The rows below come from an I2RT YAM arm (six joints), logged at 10 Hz.
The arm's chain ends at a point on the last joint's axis. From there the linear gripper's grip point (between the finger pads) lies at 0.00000 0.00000 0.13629 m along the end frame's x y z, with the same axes.
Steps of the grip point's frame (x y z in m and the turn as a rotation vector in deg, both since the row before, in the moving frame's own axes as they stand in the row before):
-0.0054, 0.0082, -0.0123, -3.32, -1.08, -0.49
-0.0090, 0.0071, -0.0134, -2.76, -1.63, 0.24
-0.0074, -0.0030, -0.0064, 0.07, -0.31, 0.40
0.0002, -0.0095, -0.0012, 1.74, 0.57, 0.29
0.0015, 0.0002, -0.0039, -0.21, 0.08, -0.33
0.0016, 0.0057, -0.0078, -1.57, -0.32, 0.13
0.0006, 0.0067, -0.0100, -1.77, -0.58, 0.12
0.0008, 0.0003, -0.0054, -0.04, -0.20, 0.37
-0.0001, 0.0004, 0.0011, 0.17, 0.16, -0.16
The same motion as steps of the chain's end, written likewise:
-0.0029, 0.0003, -0.0120, -3.32, -1.08, -0.49
-0.0051, 0.0005, -0.0132, -2.76, -1.63, 0.24
-0.0067, -0.0028, -0.0064, 0.07, -0.31, 0.40
-0.0012, -0.0054, -0.0011, 1.74, 0.57, 0.29
0.0013, -0.0003, -0.0039, -0.21, 0.08, -0.33
0.0024, 0.0020, -0.0077, -1.57, -0.32, 0.13
0.0020, 0.0025, -0.0099, -1.77, -0.58, 0.12
0.0013, 0.0002, -0.0054, -0.04, -0.20, 0.37
-0.0005, 0.0008, 0.0011, 0.17, 0.16, -0.16

